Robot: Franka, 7 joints.
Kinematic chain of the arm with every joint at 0, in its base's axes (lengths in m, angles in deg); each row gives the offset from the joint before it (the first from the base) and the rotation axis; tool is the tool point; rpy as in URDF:
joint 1: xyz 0 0 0.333 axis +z
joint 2: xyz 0 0 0 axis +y
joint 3: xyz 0 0 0.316 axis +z
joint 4: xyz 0.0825 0 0 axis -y
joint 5: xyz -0.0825 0 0.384 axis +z
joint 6: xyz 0 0 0 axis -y
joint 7: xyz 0.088 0 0 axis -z
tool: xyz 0 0 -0.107 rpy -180 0 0
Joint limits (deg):
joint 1: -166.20..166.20
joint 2: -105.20..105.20
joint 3: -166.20..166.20
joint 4: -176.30..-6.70
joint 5: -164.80..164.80
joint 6: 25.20..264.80
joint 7: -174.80..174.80
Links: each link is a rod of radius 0.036 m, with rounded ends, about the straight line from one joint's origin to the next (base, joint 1, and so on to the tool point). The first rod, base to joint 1, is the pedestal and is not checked.
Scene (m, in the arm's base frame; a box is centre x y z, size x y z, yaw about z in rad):
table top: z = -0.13
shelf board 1: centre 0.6 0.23 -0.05 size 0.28 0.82 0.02 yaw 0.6
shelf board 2: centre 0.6 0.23 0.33 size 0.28 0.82 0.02 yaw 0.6
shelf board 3: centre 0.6 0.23 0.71 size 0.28 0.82 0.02 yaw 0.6
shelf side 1: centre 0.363 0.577 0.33 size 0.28 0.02 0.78 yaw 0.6
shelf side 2: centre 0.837 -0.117 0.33 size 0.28 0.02 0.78 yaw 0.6
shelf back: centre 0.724 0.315 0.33 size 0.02 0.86 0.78 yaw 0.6
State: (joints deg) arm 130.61 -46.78 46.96 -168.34 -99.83 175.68 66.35
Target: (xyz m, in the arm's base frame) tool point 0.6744 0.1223 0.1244
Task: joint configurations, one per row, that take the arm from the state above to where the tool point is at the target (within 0.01 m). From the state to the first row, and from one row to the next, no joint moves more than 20 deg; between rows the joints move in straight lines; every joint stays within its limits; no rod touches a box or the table.
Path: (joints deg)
1: 128.56 -42.91 29.95 -169.55 -87.58 164.60 77.61
2: 126.52 -39.04 12.95 -170.76 -75.33 153.53 88.88
3: 124.47 -35.17 -4.06 -171.96 -63.09 142.45 100.14
4: 122.43 -31.29 -21.07 -173.17 -50.84 131.37 111.41
5: 120.38 -27.42 -38.08 -174.38 -38.59 120.30 122.67
6: 118.34 -23.55 -55.08 -175.59 -26.34 109.22 133.94
7: 111.18 -39.61 -69.55 -165.36 -44.55 116.03 117.04
8: 104.03 -55.68 -84.02 -155.14 -62.75 122.84 100.14
9: 96.88 -71.74 -98.49 -144.92 -80.96 129.65 83.25
10: 89.73 -87.80 -112.96 -134.70 -99.16 136.45 66.35
11: 103.04 -93.60 -108.75 -120.52 -99.56 137.26 66.35
12: 116.36 -99.40 -104.55 -106.35 -99.96 138.06 66.35
13: 129.67 -105.20 -100.34 -92.18 -100.36 138.86 66.35

